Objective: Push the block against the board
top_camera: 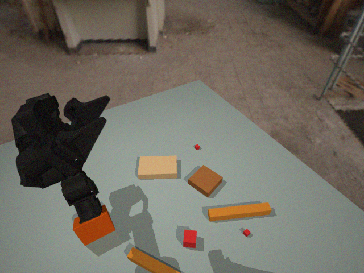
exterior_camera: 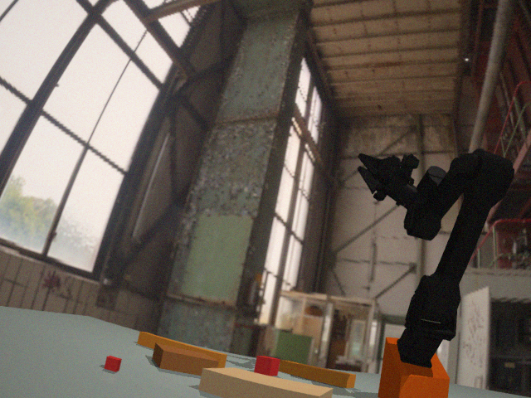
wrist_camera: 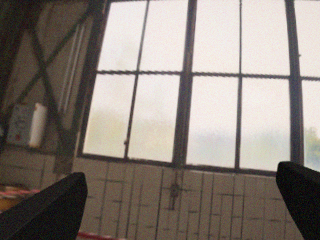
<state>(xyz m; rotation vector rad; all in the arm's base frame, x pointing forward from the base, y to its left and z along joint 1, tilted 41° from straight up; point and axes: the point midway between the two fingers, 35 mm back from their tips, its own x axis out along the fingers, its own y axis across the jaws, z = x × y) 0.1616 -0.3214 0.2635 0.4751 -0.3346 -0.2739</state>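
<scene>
My gripper tip is now 52 cm above the tan board, 25 cm to the right of it and 13 cm short of it. From my gripper tip the other things lie so: brown square block (52 cm below, 29 cm ahead, 11 cm to the left).
</scene>
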